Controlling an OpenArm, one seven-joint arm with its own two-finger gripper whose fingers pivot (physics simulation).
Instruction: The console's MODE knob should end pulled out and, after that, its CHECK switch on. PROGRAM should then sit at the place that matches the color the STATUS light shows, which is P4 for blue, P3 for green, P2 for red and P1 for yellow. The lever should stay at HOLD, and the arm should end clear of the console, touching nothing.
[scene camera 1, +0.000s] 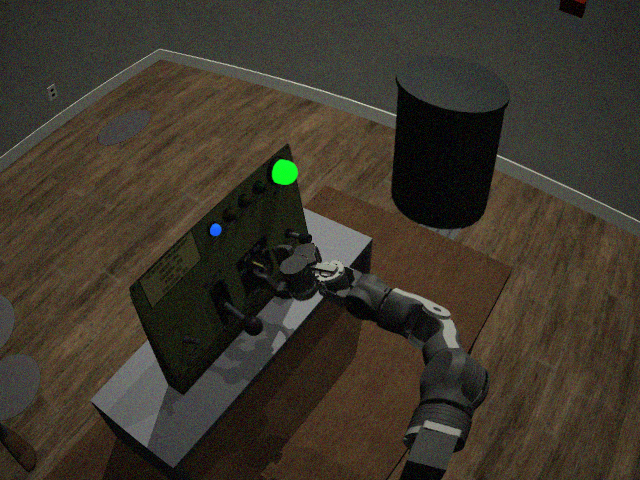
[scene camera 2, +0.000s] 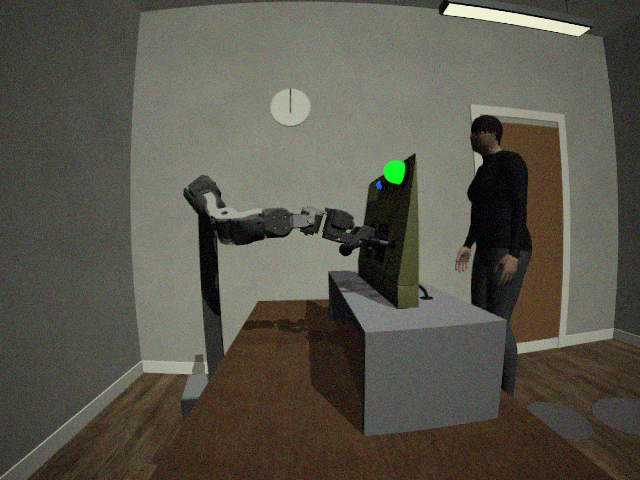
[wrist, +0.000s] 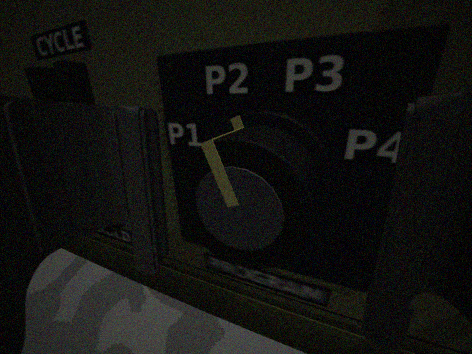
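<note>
The console (scene camera 1: 162, 330) (scene camera 2: 407, 258) stands upright. It bears a large green light (scene camera 1: 284, 172) (scene camera 2: 394, 172) and a small blue light (scene camera 1: 215, 229) (scene camera 2: 378, 184); their labels are unreadable. The PROGRAM knob (wrist: 245, 215) has a yellow pointer slanting up-left, between P1 and P2 and nearer P2. My gripper (scene camera 1: 267, 265) (scene camera 2: 374, 237) (wrist: 254, 201) is part open, with its fingers on either side of the knob and visible gaps to it. The lever (scene camera 1: 237, 313) sticks out to the left; its setting is unclear. A short rod-like control (scene camera 1: 298, 236) (scene camera 2: 385, 242) juts out at right, and a small one (scene camera 1: 191, 339) at lower left. MODE and CHECK labels are unreadable.
The console stands on a grey block (scene camera 1: 206, 408) (scene camera 2: 429, 377). The lever's ball (scene camera 1: 252, 325) (scene camera 2: 346, 249) juts out near the gripper. In the wrist view the left finger covers part of the CYCLE area (wrist: 60, 82). A black drum (scene camera 1: 447, 160) and a person (scene camera 2: 498, 206) stand beyond.
</note>
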